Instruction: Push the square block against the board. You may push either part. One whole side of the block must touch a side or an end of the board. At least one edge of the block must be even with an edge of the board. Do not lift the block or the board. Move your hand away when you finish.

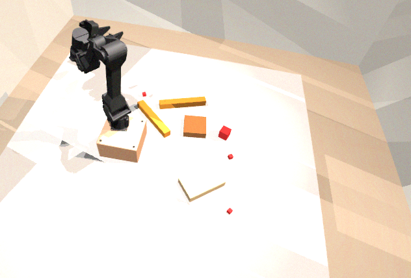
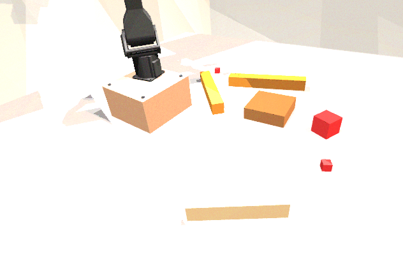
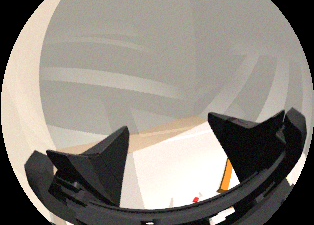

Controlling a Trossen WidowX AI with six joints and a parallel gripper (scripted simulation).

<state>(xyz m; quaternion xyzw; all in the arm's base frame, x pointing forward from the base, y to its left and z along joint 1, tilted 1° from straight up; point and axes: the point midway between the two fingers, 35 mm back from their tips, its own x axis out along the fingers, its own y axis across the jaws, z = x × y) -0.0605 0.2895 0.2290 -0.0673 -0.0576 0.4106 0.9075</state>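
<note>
My gripper tip is now 35 cm short of the square block, 31 cm above it and 25 cm to the left of it. The rest, counted from my gripper tip: red cube: 48 cm ahead, 31 cm below, 28 cm to the right; pale yellow slab: 52 cm to the right, 36 cm ahead, 31 cm below.
</note>
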